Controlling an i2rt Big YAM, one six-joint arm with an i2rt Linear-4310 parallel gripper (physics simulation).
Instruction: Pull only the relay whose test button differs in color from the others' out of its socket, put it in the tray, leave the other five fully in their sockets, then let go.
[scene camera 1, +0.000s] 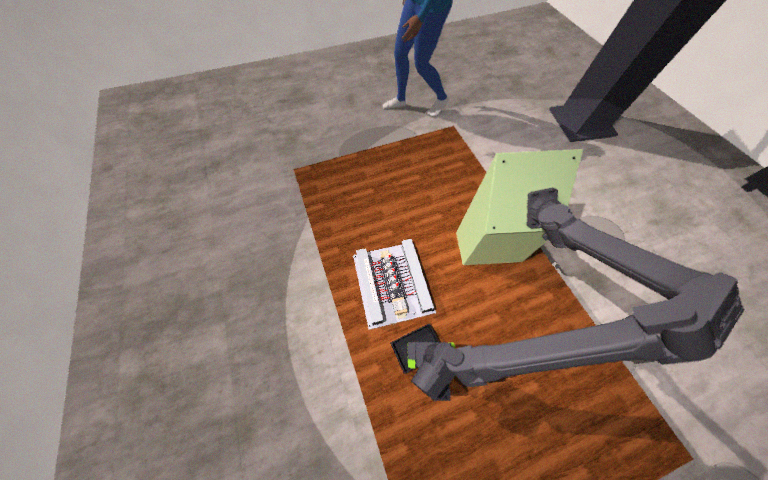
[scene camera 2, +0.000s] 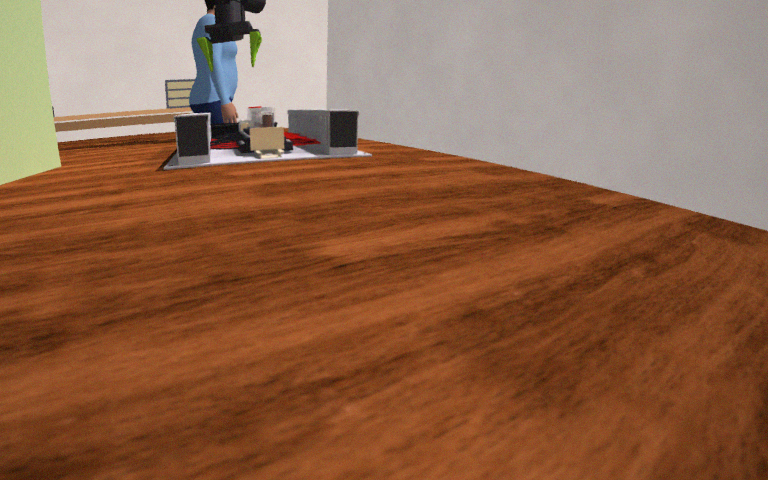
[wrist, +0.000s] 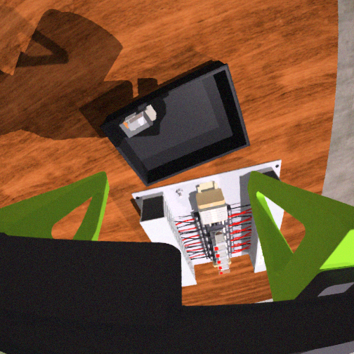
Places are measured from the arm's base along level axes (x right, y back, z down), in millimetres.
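Where they show: gripper, fingertip midpoint: (scene camera 2: 232, 69); arm's base at its link origin: (scene camera 1: 540, 207).
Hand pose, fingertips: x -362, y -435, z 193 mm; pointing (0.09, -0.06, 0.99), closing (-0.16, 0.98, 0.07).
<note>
Each offset is from my fingertips to the top centre of the thing. "pt": to the spot under its first point.
A clear-cased relay with an orange button (wrist: 137, 121) lies on its side in the left part of the black tray {pt dx +76, dy +3, dz +158 mm} (scene camera 1: 416, 337) (wrist: 185, 163) in the wrist view. My gripper (scene camera 1: 431, 350) (scene camera 2: 232, 67) (wrist: 177, 178) is wide open and empty, raised above the tray area; nothing is between its green fingers. A row of several relays with red buttons {dx +331, dy -50, dz +92 mm} (scene camera 1: 391, 271) (wrist: 219, 255) stands in the sockets on the white panel (scene camera 1: 390, 321) (scene camera 2: 226, 159) (wrist: 235, 182). How deep each sits is too small to tell. In scene camera 2 the tray's inside is hidden behind the panel.
Grey wire ducts {dx +310, dy +50, dz +99 mm} (scene camera 2: 193, 138) {dx +295, dy -145, dz +99 mm} (scene camera 2: 342, 133) flank the relay row, and a beige block {dx +412, dy -56, dz +121 mm} (scene camera 2: 267, 138) (wrist: 211, 200) stands at its tray end. A pale green box (scene camera 1: 521, 186) (scene camera 2: 22, 90) stands by the arm's base. A person (scene camera 1: 421, 45) (scene camera 2: 226, 73) stands beyond the table.
</note>
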